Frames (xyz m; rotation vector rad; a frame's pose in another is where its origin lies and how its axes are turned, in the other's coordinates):
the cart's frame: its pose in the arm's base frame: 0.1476 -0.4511 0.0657 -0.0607 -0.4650 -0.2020
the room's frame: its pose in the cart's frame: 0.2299 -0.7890 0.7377 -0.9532 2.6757 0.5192
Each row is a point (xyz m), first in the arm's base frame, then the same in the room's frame.
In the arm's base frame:
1: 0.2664 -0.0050 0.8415
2: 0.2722 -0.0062 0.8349
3: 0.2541 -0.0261 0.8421
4: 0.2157 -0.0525 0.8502
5: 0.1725 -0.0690 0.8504
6: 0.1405 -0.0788 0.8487
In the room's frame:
1: -0.7812 0.7900 0.5726
2: -0.7800 0.7865 0.5807
3: -0.7645 0.7785 0.5590
4: -0.7342 0.7756 0.5228
5: -0.7002 0.7842 0.4927
6: -0.6748 0.7928 0.4725

